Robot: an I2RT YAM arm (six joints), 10 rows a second.
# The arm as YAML. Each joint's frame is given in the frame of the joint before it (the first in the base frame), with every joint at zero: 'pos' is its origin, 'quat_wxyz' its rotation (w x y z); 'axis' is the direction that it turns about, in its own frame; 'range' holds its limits. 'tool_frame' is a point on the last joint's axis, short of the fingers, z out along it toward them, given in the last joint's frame.
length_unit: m
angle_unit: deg
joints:
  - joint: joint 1
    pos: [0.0, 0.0, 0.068]
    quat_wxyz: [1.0, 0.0, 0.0, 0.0]
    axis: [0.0, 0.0, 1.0]
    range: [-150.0, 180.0]
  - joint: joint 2
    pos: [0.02, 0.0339, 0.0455]
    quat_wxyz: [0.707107, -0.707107, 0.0, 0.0]
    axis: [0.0, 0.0, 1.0]
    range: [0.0, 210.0]
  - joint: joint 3
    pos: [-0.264, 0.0, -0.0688]
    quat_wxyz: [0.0, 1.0, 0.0, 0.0]
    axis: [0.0, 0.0, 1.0]
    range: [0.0, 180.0]
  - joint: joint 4
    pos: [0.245, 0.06, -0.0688]
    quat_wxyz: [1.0, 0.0, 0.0, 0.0]
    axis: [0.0, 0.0, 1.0]
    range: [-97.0, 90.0]
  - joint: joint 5
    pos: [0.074, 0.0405, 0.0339]
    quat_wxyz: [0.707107, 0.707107, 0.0, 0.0]
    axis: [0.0, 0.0, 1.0]
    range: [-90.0, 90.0]
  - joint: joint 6
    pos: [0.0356, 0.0, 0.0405]
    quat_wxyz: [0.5, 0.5, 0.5, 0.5]
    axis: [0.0, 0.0, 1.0]
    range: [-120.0, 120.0]
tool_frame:
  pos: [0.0, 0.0, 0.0]
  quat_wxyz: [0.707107, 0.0, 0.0, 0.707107]
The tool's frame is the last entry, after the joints.
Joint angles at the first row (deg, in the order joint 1, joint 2, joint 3, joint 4, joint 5, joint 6):
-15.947, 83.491, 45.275, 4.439, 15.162, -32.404
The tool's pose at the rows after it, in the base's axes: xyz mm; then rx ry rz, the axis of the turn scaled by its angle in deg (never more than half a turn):
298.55 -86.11 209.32 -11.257 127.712 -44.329
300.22 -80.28 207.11 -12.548 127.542 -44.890
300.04 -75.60 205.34 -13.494 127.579 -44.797
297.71 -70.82 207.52 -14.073 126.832 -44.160
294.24 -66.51 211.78 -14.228 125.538 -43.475
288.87 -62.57 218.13 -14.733 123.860 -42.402
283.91 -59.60 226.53 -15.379 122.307 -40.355
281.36 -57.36 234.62 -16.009 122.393 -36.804
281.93 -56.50 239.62 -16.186 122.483 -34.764
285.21 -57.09 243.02 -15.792 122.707 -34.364
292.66 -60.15 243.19 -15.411 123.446 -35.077
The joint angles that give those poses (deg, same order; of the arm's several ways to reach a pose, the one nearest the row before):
-14.238, 83.912, 45.121, 5.116, 16.376, -33.122
-13.020, 84.199, 44.789, 5.751, 17.291, -33.568
-12.145, 84.115, 44.347, 5.888, 17.633, -33.673
-11.385, 83.044, 43.772, 5.893, 17.425, -33.486
-10.749, 81.475, 43.099, 6.066, 17.097, -33.147
-10.305, 79.220, 42.310, 6.017, 16.118, -33.052
-10.131, 76.908, 42.157, 5.058, 14.198, -32.741
-10.106, 75.442, 43.303, 1.874, 11.501, -31.630
-10.097, 75.147, 44.441, 0.089, 10.025, -30.879
-10.110, 75.736, 45.765, -0.876, 9.932, -30.423
-10.365, 77.703, 47.492, -1.209, 10.538, -30.520

